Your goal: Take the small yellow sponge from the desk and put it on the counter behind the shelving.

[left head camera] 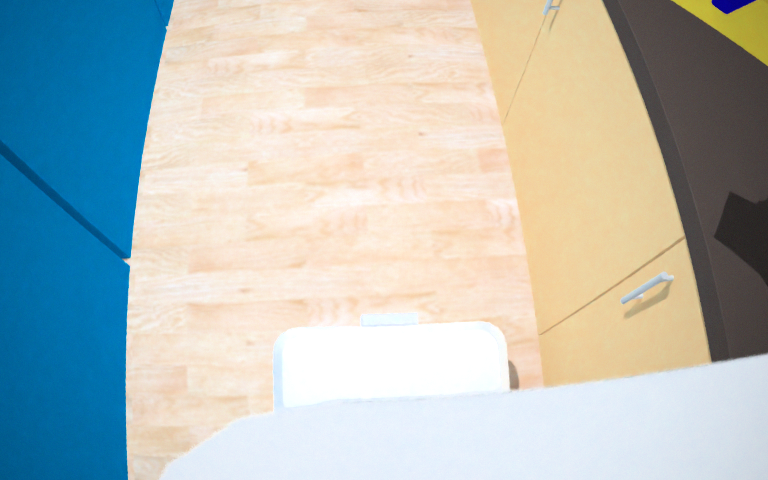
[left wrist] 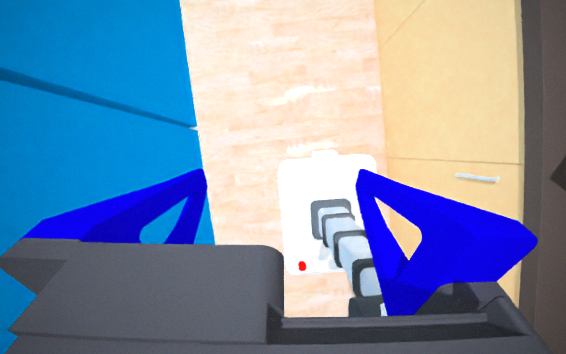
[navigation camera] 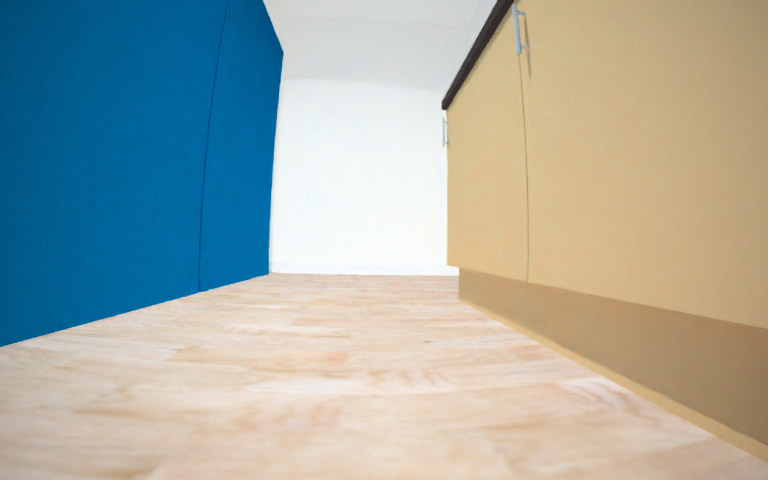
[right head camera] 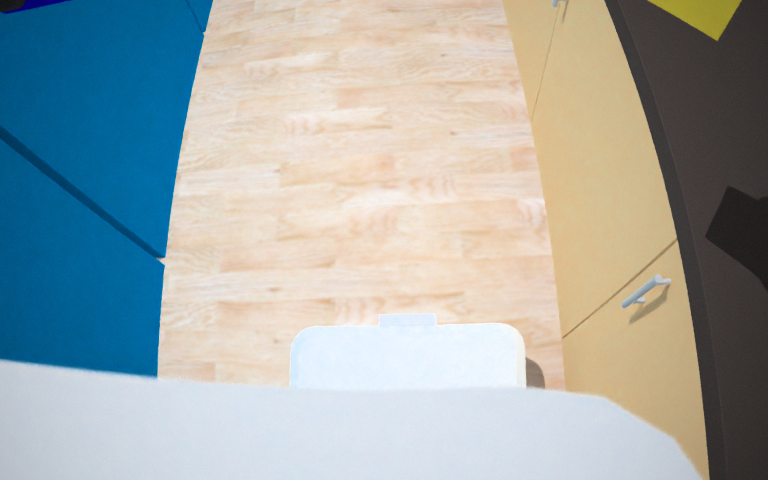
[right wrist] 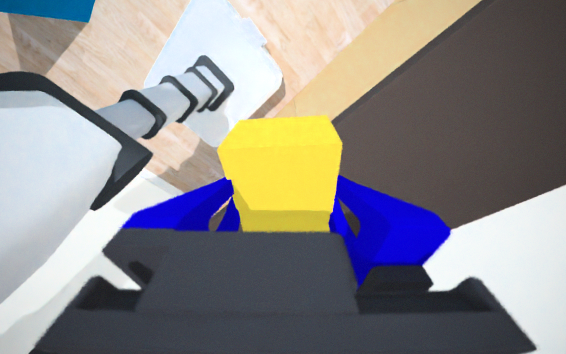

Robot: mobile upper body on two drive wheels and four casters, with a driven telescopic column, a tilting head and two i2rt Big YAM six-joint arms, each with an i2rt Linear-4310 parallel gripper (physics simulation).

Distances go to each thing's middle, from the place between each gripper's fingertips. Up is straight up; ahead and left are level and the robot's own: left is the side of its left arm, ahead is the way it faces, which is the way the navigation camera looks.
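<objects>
The yellow sponge (right wrist: 284, 171) is 1 cm above my right hand, 1 cm behind it and 1 cm to the right of it. Measured from my left hand, the sponge lies 10 mm ahead, 20 mm below and 450 mm to the right.
</objects>
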